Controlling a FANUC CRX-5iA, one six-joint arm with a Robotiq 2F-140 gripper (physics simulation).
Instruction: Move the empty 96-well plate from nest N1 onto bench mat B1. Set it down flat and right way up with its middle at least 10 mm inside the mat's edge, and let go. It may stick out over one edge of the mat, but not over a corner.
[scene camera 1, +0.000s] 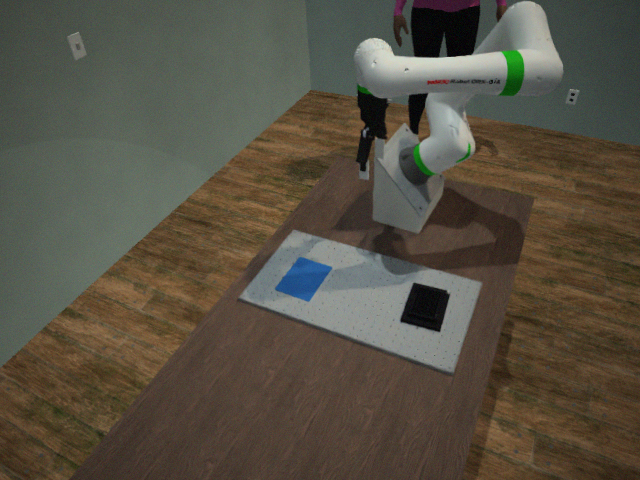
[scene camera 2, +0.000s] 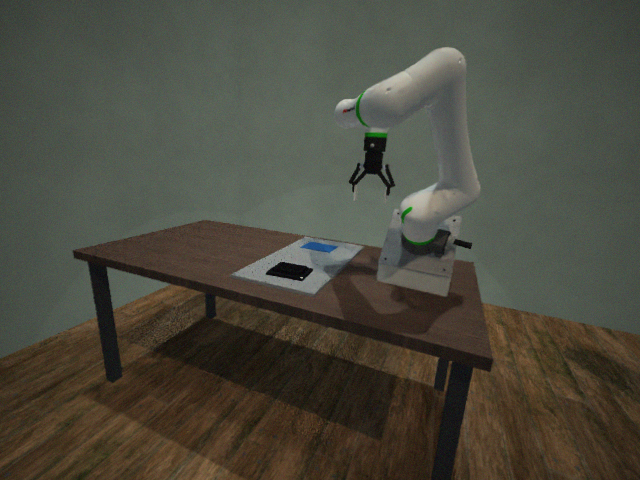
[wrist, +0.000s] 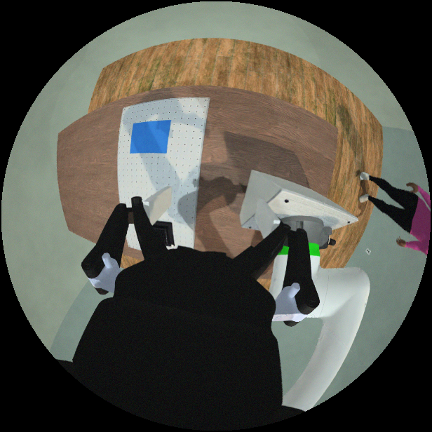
Labels:
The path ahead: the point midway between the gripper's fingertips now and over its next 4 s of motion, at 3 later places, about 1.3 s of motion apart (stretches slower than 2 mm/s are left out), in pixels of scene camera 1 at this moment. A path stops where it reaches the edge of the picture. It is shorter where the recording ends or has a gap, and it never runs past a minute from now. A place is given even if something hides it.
My gripper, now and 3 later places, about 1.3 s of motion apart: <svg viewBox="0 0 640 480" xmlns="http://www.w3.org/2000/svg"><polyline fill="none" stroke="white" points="371,168 441,282 429,297 429,297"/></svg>

